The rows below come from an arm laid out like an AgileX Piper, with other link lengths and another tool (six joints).
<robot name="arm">
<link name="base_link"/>
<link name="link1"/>
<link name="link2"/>
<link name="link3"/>
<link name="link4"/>
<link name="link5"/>
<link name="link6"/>
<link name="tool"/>
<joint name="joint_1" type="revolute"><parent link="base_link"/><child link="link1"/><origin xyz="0.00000 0.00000 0.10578"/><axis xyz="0 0 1"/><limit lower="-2.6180" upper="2.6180"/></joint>
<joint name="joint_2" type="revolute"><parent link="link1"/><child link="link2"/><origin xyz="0.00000 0.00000 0.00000"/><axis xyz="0 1 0"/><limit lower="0.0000" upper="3.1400"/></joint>
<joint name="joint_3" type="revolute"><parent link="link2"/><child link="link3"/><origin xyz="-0.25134 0.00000 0.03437"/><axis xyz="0 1 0"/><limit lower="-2.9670" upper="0.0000"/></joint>
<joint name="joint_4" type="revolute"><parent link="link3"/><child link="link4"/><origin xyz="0.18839 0.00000 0.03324"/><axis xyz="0.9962 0 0.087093"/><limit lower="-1.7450" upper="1.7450"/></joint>
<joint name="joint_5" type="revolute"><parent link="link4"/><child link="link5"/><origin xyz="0.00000 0.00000 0.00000"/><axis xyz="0 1 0"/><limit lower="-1.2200" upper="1.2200"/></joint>
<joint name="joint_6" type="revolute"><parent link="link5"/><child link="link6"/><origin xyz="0.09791 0.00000 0.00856"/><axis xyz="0.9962 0 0.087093"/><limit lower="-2.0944" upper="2.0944"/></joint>
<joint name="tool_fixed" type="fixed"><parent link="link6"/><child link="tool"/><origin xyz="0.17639 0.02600 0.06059" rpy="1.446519 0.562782 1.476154"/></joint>
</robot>
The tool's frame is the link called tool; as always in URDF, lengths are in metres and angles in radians.
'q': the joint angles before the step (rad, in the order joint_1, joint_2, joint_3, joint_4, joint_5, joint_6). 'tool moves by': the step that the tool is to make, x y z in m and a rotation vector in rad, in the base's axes. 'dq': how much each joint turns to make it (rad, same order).
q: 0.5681, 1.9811, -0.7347, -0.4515, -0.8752, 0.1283
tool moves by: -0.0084, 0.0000, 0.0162, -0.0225, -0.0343, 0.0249
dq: 0.0001, -0.0766, 0.0018, -0.0440, 0.0621, 0.0081
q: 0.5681, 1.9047, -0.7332, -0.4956, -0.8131, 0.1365
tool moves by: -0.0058, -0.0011, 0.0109, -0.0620, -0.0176, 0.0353
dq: -0.0148, -0.0850, -0.0440, -0.1364, 0.1384, 0.0828
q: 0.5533, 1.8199, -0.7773, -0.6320, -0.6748, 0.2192
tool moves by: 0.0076, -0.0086, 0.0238, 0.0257, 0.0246, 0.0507
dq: -0.1103, -0.0302, -0.1030, -0.3458, 0.0063, 0.3083
